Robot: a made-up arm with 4 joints.
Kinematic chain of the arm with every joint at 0, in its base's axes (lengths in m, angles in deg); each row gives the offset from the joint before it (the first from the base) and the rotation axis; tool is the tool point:
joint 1: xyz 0 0 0.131 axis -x
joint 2: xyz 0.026 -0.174 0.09 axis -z
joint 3: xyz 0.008 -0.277 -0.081 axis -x
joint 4: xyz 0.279 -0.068 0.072 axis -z
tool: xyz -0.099 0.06 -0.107
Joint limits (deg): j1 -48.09..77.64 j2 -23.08..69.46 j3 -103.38..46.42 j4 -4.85..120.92
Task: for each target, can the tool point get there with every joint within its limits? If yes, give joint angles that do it. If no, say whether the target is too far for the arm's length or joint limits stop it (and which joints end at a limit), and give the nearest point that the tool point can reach.
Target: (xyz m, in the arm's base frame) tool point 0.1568 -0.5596 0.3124
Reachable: yes | joints 19.38 38.43 -23.07 97.77
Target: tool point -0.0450 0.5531 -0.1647
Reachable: no: joint limits stop it (at a limit: joint 1, joint 2) | nearest point 0.3523 -0.1738 -0.1083 | short by 0.830 m
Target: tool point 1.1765 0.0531 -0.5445
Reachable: no: too far | nearest point 0.5026 -0.1856 -0.1045 | short by 0.840 m
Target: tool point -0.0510 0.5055 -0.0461
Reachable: no: joint limits stop it (at a limit: joint 1, joint 2) | nearest point 0.3513 -0.1744 -0.1003 | short by 0.792 m
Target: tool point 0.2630 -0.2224 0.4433
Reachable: yes | joints 52.05 -8.00 -79.45 14.09
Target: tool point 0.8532 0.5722 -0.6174
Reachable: no: too far | nearest point 0.4935 -0.1644 -0.0950 | short by 0.972 m
